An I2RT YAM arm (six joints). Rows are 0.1 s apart.
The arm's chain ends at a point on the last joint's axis. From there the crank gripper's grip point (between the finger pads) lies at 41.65 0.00 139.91 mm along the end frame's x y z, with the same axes.
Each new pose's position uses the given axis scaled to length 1; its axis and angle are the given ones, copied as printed.
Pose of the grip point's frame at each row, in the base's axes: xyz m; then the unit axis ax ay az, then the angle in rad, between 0 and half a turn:
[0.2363 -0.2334 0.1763 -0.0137 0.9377 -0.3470 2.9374]
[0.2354 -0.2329 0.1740 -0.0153 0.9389 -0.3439 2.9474]
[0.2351 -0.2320 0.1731 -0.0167 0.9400 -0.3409 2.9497]
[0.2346 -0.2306 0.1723 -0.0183 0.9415 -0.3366 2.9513]
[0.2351 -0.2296 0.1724 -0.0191 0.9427 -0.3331 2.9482]
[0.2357 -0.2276 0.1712 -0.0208 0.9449 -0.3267 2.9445]
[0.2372 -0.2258 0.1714 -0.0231 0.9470 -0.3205 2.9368]
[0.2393 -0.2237 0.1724 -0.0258 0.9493 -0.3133 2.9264]
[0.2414 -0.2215 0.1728 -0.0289 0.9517 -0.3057 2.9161]
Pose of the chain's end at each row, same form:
[0.2491 -0.1397 0.2875 -0.0137 0.9377 -0.3470 2.9374]
[0.2494 -0.1399 0.2856 -0.0153 0.9389 -0.3439 2.9474]
[0.2493 -0.1396 0.2852 -0.0167 0.9400 -0.3409 2.9497]
[0.2488 -0.1391 0.2852 -0.0183 0.9415 -0.3366 2.9513]
[0.2488 -0.1389 0.2860 -0.0191 0.9427 -0.3331 2.9482]
[0.2487 -0.1383 0.2860 -0.0208 0.9449 -0.3267 2.9445]
[0.2489 -0.1379 0.2874 -0.0231 0.9470 -0.3205 2.9368]
[0.2493 -0.1374 0.2897 -0.0258 0.9493 -0.3133 2.9264]
[0.2497 -0.1369 0.2915 -0.0289 0.9517 -0.3057 2.9161]

